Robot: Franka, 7 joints.
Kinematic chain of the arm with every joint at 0, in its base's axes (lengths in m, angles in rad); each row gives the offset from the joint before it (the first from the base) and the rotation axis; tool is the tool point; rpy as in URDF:
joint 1: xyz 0 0 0.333 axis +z
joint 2: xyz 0 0 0 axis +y
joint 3: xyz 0 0 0.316 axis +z
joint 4: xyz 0.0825 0 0 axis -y
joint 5: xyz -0.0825 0 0.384 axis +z
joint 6: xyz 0 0 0 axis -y
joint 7: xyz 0.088 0 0 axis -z
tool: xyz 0 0 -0.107 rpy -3.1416 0 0
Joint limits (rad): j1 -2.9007..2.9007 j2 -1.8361..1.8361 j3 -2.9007..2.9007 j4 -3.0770..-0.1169 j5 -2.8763..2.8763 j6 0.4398..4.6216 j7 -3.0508..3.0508
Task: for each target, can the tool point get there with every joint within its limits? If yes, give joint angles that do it. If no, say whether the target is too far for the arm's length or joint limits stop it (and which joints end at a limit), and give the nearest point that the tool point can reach.
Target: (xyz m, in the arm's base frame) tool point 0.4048 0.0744 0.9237
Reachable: yes | joints 0.3762 0.2177 0.2271 -0.6747 -1.6462 0.7911 2.2987
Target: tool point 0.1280 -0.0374 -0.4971
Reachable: no: joint limits stop it (at a limit: joint 2) | nearest point 0.1602 -0.0468 -0.3479 | short by 0.153 m
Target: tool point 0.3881 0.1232 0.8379
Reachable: yes | joints -1.3342 -0.8459 0.6791 -1.4911 -2.2830 3.4976 0.1123
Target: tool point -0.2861 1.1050 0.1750
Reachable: no: too far | nearest point -0.2130 0.8227 0.2154 | short by 0.294 m
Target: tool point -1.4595 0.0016 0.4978
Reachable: no: too far | nearest point -0.8525 0.0009 0.4293 | short by 0.611 m
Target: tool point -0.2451 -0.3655 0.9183
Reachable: yes | joints 1.0187 -1.2995 -0.2628 -1.1226 1.6225 1.1793 -2.5834
